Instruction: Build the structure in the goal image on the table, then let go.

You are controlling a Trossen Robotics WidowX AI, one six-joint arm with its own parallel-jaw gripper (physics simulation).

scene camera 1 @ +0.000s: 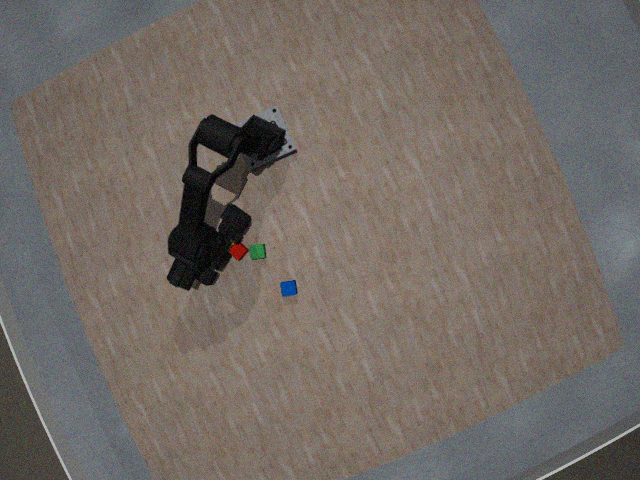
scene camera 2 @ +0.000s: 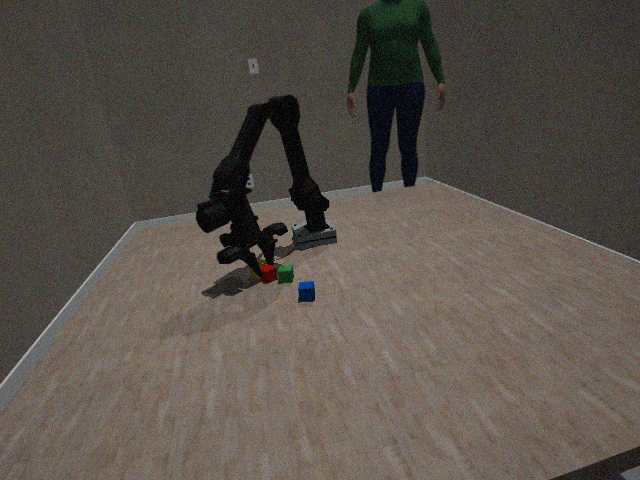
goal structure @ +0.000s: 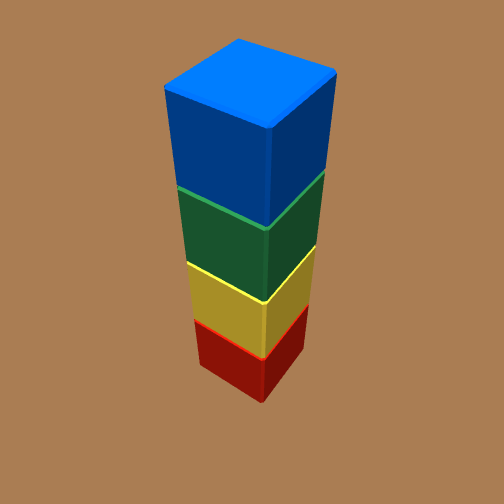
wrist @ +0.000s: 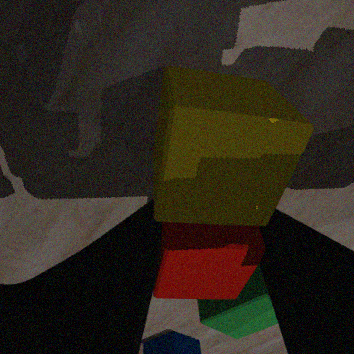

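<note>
A red cube [scene camera 1: 237, 251] [scene camera 2: 268, 274] [wrist: 202, 275] sits low on the table, between the fingers. My gripper [scene camera 2: 266, 271] [wrist: 208, 213] is shut on it; the yellow cube hides the fingertips in the wrist view, and the arm hides them in scene camera 1. The yellow cube [scene camera 1: 232, 241] [scene camera 2: 255, 270] [wrist: 230, 150] is right beside the red one on the arm's base side, mostly hidden in scene camera 1. A green cube [scene camera 1: 257, 251] [scene camera 2: 285, 274] [wrist: 245, 317] stands close to the red cube's other side. A blue cube [scene camera 1: 288, 288] [scene camera 2: 306, 291] [wrist: 172, 344] stands farther off, apart from the others.
The arm's grey base plate [scene camera 1: 288, 146] [scene camera 2: 315, 238] is fixed to the wood-grained table [scene camera 1: 413, 232] [scene camera 2: 387, 361]. The folded arm and its shadow lie over the yellow cube's side. A person in a green top [scene camera 2: 395, 46] stands beyond the table.
</note>
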